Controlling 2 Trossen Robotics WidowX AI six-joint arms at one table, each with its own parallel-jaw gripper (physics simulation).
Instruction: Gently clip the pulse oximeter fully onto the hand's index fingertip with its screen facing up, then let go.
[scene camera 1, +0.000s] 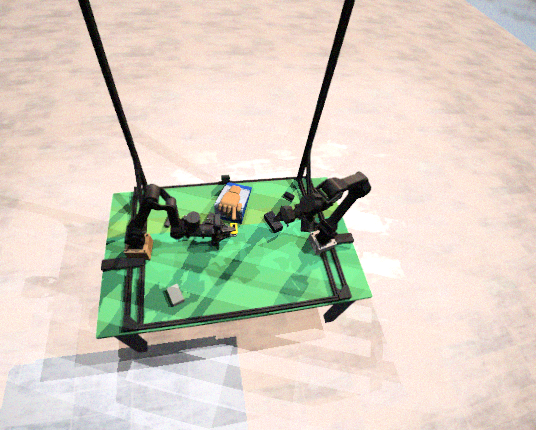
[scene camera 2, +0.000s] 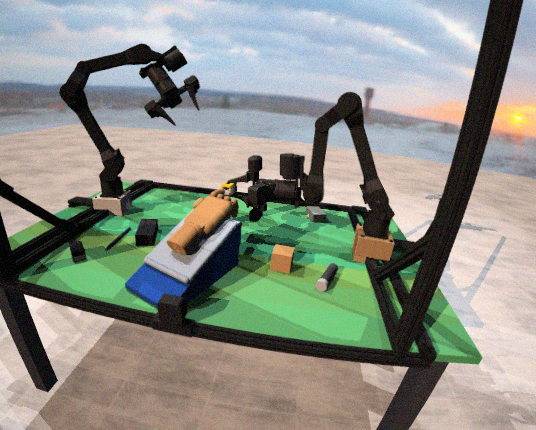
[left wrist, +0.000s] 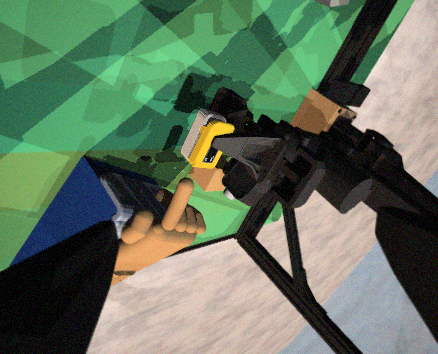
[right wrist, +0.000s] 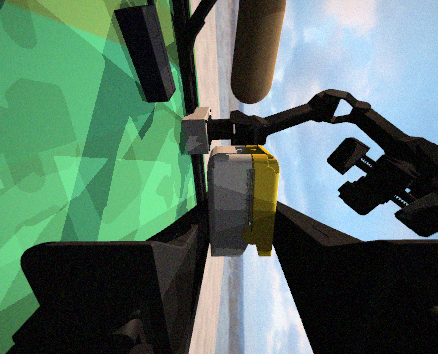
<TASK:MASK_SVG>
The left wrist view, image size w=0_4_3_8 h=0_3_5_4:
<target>my left gripper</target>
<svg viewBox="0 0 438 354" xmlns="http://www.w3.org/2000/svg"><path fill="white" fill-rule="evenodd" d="M114 221L100 221L0 271L0 354L87 353L110 290L119 252L119 240ZM379 207L375 225L376 238L394 275L438 344L438 220L394 206Z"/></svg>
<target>my right gripper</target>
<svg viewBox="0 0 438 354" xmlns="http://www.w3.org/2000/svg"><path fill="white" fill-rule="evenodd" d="M219 88L208 110L220 113L226 119L226 123L231 123L235 127L233 133L214 136L211 142L213 148L232 157L222 169L224 173L222 178L223 186L227 188L234 198L247 206L254 206L271 186L270 194L284 208L299 208L304 205L325 175L326 162L309 150L310 139L303 131L293 127L284 120L281 120L278 124L267 115L261 114L257 123L254 122L253 113L248 110L246 100L231 89ZM283 177L278 186L272 186L272 183L276 183L280 177Z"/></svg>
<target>pulse oximeter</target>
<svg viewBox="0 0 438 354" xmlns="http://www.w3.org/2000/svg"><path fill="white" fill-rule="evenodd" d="M200 109L182 145L181 153L193 167L211 169L215 167L222 154L221 151L211 146L214 136L233 133L235 127L231 123L226 123L226 119L220 113Z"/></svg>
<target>tan cube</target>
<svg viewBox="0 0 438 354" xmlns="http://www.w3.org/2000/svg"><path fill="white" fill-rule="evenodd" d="M220 156L214 168L192 168L189 175L204 191L223 191L225 189L222 184L224 176L222 169L228 161Z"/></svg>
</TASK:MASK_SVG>
